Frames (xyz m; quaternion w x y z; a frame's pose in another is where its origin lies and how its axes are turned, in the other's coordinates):
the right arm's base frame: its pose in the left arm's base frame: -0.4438 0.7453 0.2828 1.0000 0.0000 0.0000 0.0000
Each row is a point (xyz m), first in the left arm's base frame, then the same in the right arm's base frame.
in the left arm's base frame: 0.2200 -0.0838 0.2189
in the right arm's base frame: 0.6638 -0.8291 -0.0639
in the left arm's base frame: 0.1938 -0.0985 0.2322
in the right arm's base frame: 0.6376 -0.8438 -0.0506
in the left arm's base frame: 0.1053 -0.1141 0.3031
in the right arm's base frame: 0.5491 -0.8594 0.0203
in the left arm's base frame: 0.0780 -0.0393 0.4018
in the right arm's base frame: 0.5218 -0.7846 0.1190
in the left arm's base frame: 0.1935 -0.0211 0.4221
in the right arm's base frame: 0.6373 -0.7664 0.1393
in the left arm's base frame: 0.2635 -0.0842 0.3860
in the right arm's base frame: 0.7073 -0.8295 0.1032
